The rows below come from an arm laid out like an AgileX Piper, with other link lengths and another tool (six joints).
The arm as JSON. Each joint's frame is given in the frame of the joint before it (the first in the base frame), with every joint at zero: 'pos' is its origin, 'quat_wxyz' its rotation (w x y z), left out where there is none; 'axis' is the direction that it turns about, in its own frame. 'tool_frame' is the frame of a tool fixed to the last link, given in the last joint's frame.
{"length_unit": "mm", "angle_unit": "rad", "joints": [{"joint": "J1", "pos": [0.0, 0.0, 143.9], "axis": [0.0, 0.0, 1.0]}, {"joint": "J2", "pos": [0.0, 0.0, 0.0], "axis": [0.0, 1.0, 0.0]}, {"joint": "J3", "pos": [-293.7, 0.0, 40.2], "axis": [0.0, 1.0, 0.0]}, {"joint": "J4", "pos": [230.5, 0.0, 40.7], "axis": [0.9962, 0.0, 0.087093]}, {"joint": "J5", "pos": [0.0, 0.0, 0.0], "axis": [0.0, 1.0, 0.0]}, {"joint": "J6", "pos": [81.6, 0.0, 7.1], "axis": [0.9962, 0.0, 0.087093]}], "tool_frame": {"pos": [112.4, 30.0, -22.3], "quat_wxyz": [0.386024, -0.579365, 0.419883, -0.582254]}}
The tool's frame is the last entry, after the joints.
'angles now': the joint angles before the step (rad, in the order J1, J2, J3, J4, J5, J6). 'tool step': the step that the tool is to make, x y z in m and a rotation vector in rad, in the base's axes. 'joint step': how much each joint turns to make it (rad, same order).
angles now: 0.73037, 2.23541, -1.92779, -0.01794, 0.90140, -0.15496
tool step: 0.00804, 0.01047, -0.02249, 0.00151, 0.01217, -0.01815
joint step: 0.00347, 0.07535, -0.05079, -0.00146, -0.01616, 0.02466
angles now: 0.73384, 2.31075, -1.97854, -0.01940, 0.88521, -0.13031
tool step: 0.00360, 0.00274, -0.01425, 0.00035, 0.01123, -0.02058
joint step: -0.00181, 0.03545, -0.01014, -0.00144, -0.01687, 0.02148
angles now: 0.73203, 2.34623, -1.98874, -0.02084, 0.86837, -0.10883
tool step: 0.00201, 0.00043, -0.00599, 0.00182, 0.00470, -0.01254
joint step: -0.00272, 0.01365, -0.00161, -0.00020, -0.00958, 0.01108
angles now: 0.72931, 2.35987, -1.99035, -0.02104, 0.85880, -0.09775
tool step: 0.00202, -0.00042, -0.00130, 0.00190, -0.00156, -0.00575
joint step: -0.00311, 0.00408, -0.00209, -0.00108, -0.00437, 0.00334
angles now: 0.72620, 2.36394, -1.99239, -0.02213, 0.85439, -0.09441
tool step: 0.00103, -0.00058, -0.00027, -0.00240, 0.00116, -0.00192
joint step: -0.00178, 0.00372, -0.00702, -0.00120, 0.00577, 0.00039
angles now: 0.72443, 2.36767, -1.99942, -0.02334, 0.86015, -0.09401
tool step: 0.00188, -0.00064, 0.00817, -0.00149, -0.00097, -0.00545
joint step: -0.00241, -0.00255, -0.03051, -0.00304, 0.03339, 0.00334
